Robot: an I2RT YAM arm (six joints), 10 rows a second.
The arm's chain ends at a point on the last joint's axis. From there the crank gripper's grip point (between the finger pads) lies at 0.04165 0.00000 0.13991 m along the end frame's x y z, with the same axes.
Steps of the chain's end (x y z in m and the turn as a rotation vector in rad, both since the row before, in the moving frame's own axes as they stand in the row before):
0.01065 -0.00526 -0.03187 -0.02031 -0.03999 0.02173
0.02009 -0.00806 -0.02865 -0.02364 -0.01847 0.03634
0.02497 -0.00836 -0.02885 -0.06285 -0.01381 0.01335
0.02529 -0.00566 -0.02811 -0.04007 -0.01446 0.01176
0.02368 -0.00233 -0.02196 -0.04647 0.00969 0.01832
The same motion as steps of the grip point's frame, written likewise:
0.00498 -0.00156 -0.03035 -0.02031 -0.03999 0.02173
0.01741 -0.00328 -0.02796 -0.02364 -0.01847 0.03634
0.02297 0.00099 -0.02858 -0.06285 -0.01381 0.01335
0.02323 0.00043 -0.02764 -0.04007 -0.01446 0.01176
0.02497 0.00493 -0.02254 -0.04647 0.00969 0.01832

